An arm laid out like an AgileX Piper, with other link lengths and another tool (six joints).
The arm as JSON. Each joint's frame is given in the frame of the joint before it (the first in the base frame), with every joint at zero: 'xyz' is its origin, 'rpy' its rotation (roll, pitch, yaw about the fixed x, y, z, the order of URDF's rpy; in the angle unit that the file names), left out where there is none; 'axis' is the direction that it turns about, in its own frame. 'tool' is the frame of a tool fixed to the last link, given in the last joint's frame.
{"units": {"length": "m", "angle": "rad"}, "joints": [
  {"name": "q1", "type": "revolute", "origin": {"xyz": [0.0, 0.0, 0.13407]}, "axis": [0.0, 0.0, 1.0]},
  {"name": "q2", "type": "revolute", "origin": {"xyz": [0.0, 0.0, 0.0]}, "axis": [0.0, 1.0, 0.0]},
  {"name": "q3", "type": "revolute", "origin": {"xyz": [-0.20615, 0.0, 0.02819]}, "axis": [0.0, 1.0, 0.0]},
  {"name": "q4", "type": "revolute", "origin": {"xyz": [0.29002, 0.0, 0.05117]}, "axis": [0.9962, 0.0, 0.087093]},
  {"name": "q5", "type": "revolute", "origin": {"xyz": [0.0, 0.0, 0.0]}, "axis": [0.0, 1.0, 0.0]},
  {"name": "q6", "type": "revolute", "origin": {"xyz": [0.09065, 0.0, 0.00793]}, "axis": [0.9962, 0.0, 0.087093]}
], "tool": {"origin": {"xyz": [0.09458, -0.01, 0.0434], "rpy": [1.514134, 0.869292, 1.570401]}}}
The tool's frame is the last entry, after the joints.
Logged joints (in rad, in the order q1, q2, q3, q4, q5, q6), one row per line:
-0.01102 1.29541 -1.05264 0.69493 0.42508 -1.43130
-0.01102 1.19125 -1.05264 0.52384 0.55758 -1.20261
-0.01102 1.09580 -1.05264 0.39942 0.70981 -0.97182
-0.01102 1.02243 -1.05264 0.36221 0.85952 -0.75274
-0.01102 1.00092 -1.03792 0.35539 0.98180 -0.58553
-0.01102 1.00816 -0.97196 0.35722 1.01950 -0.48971
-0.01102 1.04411 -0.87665 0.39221 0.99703 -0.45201
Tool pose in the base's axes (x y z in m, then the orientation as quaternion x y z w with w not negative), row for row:
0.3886 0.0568 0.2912 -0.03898 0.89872 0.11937 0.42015
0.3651 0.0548 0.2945 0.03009 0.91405 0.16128 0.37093
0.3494 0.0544 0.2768 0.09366 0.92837 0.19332 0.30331
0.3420 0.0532 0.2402 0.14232 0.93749 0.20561 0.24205
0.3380 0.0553 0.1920 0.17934 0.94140 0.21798 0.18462
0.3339 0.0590 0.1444 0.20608 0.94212 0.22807 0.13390
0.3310 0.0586 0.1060 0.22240 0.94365 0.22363 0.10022
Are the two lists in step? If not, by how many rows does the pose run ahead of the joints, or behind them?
The pose runs 2 rows ahead of the joints: the pose in row i belongs to the joints in row i + 2.
